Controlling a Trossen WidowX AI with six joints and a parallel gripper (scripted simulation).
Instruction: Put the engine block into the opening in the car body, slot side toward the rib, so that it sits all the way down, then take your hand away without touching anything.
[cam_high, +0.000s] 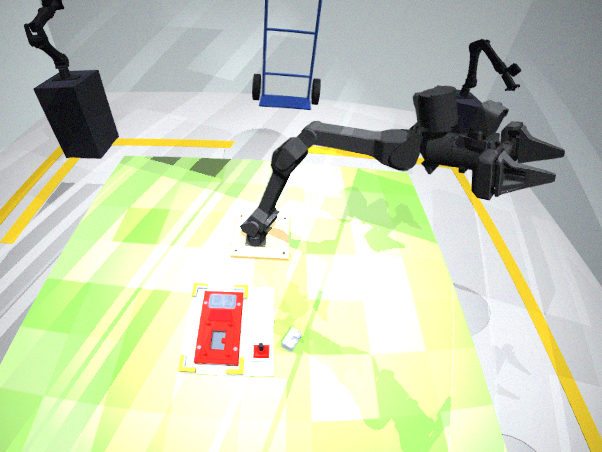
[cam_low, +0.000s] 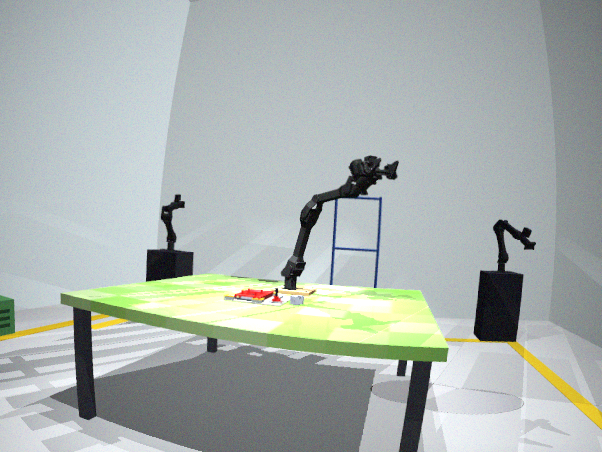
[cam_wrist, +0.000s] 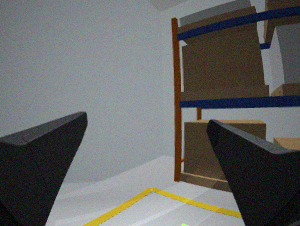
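Now: gripper tip 56 cm above the grey engine block, 33 cm to the left of it and 2 cm short of it.
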